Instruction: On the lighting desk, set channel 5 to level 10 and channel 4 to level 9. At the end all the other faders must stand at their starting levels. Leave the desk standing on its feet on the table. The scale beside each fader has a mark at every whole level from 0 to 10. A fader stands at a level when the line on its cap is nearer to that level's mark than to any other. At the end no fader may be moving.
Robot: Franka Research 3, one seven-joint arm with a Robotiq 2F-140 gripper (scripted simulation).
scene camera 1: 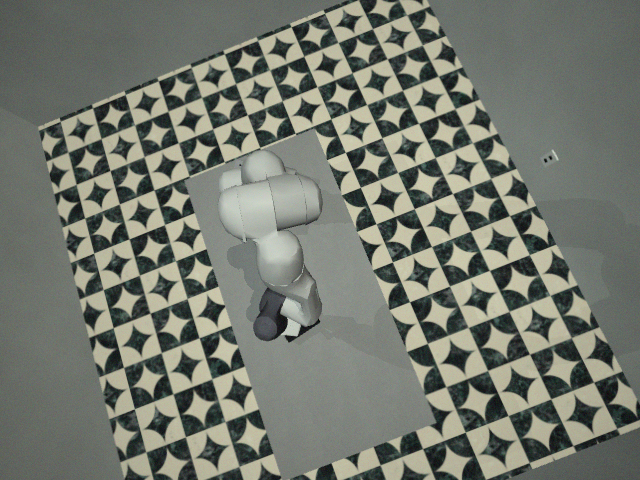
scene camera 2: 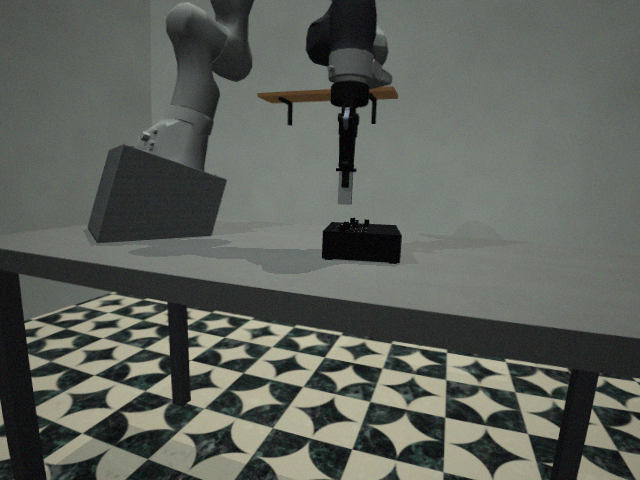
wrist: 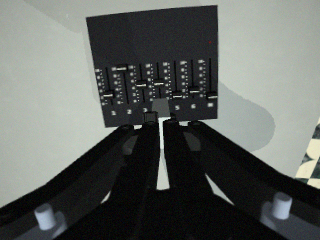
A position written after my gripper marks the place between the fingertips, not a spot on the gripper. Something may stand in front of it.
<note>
In view: my gripper (scene camera 2: 344,204).
My gripper shows as well in the wrist view (wrist: 160,110).
</note>
